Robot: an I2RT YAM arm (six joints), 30 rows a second.
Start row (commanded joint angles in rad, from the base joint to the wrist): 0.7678 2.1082 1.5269 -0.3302 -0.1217 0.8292
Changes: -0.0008 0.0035 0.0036 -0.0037 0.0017 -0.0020; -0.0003 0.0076 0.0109 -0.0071 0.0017 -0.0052; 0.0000 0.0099 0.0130 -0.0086 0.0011 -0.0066; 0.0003 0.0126 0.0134 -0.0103 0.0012 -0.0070; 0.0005 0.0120 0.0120 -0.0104 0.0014 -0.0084; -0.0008 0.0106 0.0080 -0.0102 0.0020 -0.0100; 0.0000 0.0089 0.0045 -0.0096 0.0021 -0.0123; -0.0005 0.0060 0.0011 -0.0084 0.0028 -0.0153; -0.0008 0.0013 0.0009 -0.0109 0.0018 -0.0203; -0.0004 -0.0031 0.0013 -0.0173 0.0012 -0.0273; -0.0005 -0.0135 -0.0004 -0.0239 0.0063 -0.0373; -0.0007 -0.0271 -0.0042 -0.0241 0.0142 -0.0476; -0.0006 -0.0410 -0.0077 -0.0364 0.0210 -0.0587; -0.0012 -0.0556 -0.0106 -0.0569 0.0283 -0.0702; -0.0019 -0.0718 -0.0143 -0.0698 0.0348 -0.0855; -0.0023 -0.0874 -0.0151 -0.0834 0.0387 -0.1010; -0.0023 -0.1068 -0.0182 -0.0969 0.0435 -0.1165; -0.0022 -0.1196 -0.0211 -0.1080 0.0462 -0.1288; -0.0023 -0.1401 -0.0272 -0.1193 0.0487 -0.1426; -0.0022 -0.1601 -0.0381 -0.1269 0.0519 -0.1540; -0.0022 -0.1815 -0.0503 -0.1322 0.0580 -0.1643; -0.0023 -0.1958 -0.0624 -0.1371 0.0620 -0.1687; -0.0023 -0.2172 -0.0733 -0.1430 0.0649 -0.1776
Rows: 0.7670 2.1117 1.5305 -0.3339 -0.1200 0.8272; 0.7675 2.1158 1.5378 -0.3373 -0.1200 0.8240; 0.7678 2.1181 1.5399 -0.3388 -0.1206 0.8226; 0.7681 2.1208 1.5403 -0.3405 -0.1205 0.8222; 0.7683 2.1202 1.5389 -0.3406 -0.1203 0.8208; 0.7670 2.1188 1.5349 -0.3404 -0.1197 0.8192; 0.7678 2.1171 1.5314 -0.3398 -0.1196 0.8169; 0.7673 2.1142 1.5280 -0.3386 -0.1189 0.8139; 0.7670 2.1095 1.5278 -0.3411 -0.1199 0.8089; 0.7674 2.1051 1.5282 -0.3475 -0.1205 0.8019; 0.7673 2.0947 1.5265 -0.3541 -0.1154 0.7919; 0.7671 2.0811 1.5227 -0.3543 -0.1075 0.7816; 0.7672 2.0672 1.5192 -0.3666 -0.1007 0.7705; 0.7666 2.0526 1.5163 -0.3871 -0.0934 0.7590; 0.7659 2.0364 1.5126 -0.4000 -0.0869 0.7437; 0.7655 2.0208 1.5118 -0.4136 -0.0830 0.7282; 0.7655 2.0014 1.5087 -0.4271 -0.0782 0.7127; 0.7656 1.9886 1.5058 -0.4382 -0.0755 0.7004; 0.7655 1.9681 1.4997 -0.4495 -0.0730 0.6866; 0.7656 1.9481 1.4888 -0.4571 -0.0698 0.6752; 0.7656 1.9267 1.4766 -0.4624 -0.0637 0.6649; 0.7655 1.9124 1.4645 -0.4673 -0.0597 0.6605; 0.7655 1.8910 1.4536 -0.4732 -0.0568 0.6516
